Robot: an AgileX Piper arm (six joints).
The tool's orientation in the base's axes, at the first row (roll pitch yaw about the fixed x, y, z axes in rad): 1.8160 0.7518 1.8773
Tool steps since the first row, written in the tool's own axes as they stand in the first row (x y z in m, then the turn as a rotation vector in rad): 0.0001 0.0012 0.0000 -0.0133 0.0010 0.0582; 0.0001 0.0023 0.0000 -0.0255 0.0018 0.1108; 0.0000 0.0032 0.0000 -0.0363 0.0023 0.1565; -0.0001 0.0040 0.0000 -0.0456 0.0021 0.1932; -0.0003 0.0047 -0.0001 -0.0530 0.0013 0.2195; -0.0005 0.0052 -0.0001 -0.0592 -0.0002 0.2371; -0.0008 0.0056 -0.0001 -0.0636 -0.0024 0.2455; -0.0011 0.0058 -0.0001 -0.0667 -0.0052 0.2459; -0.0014 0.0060 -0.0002 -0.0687 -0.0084 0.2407; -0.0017 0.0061 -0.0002 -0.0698 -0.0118 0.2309; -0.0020 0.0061 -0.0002 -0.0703 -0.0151 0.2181; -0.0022 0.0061 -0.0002 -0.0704 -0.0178 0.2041
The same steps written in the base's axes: 0.0000 0.0009 0.0008 0.0597 -0.0007 -0.0005; 0.0001 0.0017 0.0016 0.1137 -0.0016 -0.0010; 0.0001 0.0023 0.0023 0.1606 -0.0026 -0.0013; 0.0001 0.0027 0.0029 0.1985 -0.0043 -0.0016; 0.0001 0.0031 0.0036 0.2257 -0.0064 -0.0018; 0.0002 0.0033 0.0040 0.2442 -0.0094 -0.0018; 0.0003 0.0034 0.0045 0.2533 -0.0129 -0.0018; 0.0003 0.0033 0.0049 0.2543 -0.0170 -0.0017; 0.0003 0.0032 0.0052 0.2495 -0.0214 -0.0017; 0.0004 0.0031 0.0055 0.2401 -0.0258 -0.0016; 0.0004 0.0029 0.0057 0.2276 -0.0302 -0.0014; 0.0005 0.0027 0.0059 0.2139 -0.0341 -0.0007
